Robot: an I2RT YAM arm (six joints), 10 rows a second.
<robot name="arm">
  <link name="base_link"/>
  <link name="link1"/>
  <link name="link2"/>
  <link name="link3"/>
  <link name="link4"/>
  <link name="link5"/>
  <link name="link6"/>
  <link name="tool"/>
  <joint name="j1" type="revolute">
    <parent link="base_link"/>
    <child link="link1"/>
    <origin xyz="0 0 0.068"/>
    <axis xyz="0 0 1"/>
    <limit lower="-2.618" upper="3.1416"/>
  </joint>
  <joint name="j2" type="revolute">
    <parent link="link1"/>
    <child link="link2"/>
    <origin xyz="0.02 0.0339 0.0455" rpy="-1.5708 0 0"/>
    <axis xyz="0 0 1"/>
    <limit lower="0" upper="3.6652"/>
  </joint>
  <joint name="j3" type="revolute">
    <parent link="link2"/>
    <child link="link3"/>
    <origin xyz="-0.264 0 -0.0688" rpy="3.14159 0 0"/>
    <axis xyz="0 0 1"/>
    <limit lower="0" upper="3.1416"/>
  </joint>
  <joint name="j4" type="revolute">
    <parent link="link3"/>
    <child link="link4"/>
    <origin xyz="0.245 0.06 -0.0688"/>
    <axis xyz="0 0 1"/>
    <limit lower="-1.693" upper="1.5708"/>
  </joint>
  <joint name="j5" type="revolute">
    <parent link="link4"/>
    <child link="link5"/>
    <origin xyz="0.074 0.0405 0.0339" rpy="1.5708 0 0"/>
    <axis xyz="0 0 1"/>
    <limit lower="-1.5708" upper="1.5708"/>
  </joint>
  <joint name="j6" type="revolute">
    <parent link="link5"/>
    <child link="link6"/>
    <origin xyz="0.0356 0 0.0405" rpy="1.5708 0 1.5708"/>
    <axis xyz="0 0 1"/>
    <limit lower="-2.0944" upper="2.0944"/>
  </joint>
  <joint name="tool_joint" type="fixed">
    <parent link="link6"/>
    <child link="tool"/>
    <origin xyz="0 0 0" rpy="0 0 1.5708"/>
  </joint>
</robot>
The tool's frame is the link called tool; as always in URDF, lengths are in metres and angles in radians.
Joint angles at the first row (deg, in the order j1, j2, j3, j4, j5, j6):
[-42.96, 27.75, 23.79, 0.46, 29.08, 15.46]
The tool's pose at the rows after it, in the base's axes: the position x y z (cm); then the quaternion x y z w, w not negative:
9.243 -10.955 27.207 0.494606 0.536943 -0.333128 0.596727
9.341 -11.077 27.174 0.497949 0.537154 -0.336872 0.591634
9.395 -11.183 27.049 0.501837 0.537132 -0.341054 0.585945
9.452 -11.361 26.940 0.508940 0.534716 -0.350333 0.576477
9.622 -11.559 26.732 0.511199 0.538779 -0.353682 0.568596
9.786 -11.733 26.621 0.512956 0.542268 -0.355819 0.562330
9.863 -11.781 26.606 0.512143 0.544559 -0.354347 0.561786
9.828 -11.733 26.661 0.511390 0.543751 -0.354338 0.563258
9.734 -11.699 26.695 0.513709 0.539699 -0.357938 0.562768
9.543 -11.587 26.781 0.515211 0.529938 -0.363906 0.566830
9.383 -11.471 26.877 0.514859 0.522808 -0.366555 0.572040
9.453 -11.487 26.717 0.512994 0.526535 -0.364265 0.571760
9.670 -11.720 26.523 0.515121 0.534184 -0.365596 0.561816
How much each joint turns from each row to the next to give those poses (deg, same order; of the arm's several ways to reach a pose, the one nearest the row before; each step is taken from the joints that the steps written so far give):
[-0.02, 0.90, 0.20, -0.11, -0.30, 0.10]
[0.07, 0.67, 0.18, -0.01, 0.71, -0.01]
[-0.01, 0.49, -0.02, -0.04, 0.74, 0.01]
[-0.03, 0.80, 0.10, -0.01, 1.54, -0.06]
[-0.03, 1.01, 0.01, 0.06, 0.44, -0.14]
[0.00, 0.94, 0.17, -0.01, 0.31, -0.07]
[0.02, 0.31, 0.09, 0.01, -0.25, 0.00]
[0.04, -0.23, 0.00, 0.00, -0.01, -0.05]
[-0.02, -0.26, -0.05, 0.00, 0.61, 0.00]
[-0.01, -0.79, -0.37, 0.75, 0.91, -0.18]
[-0.02, -0.75, -0.30, 0.61, 0.34, -0.16]
[0.05, 0.13, -0.24, 0.13, -0.41, -0.05]
[-0.06, 1.27, 0.27, -0.44, 0.12, -0.03]

